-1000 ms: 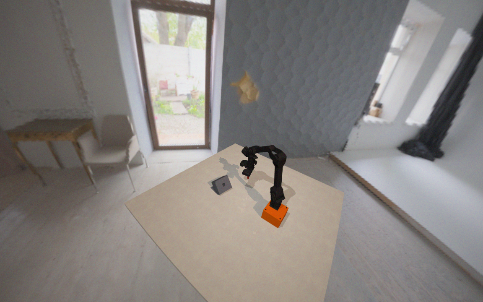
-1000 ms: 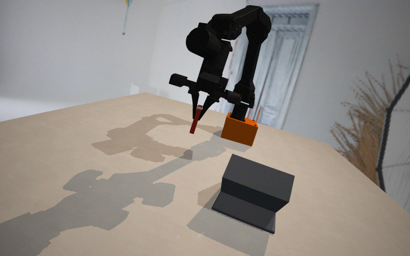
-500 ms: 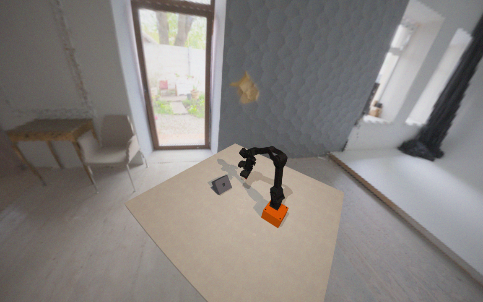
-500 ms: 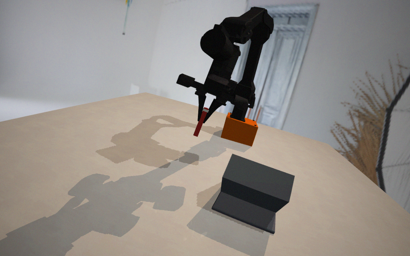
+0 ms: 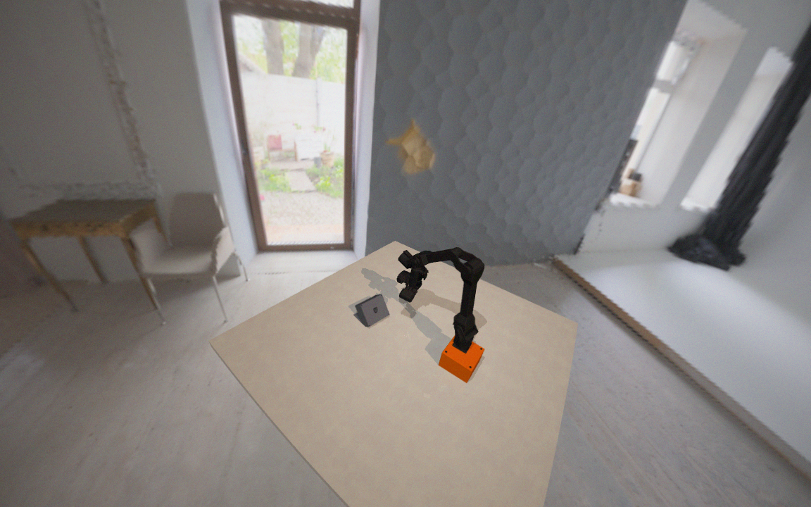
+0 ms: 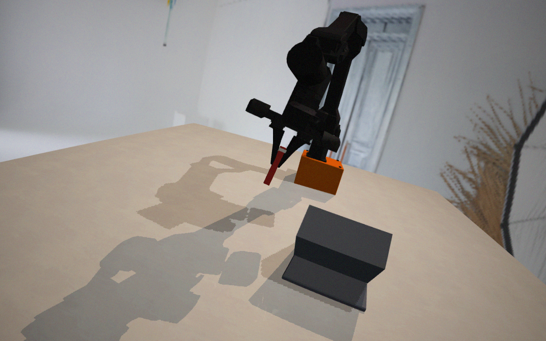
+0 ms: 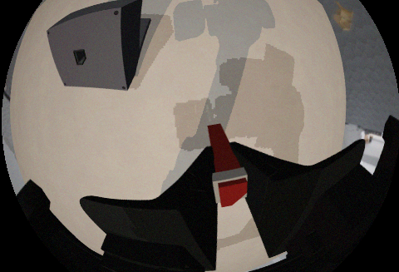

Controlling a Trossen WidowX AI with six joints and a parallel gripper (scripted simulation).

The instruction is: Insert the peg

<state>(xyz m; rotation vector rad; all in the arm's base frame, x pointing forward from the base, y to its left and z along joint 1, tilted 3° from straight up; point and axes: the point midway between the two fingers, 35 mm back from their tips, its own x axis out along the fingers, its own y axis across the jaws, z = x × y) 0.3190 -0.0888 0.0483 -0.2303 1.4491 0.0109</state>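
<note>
My gripper tip is now 12 cm short of the sloped dark grey panel, 14 cm to the right of it and 7 cm above it. The rest, counted from my gripper tip: red peg (2 cm above).
</note>
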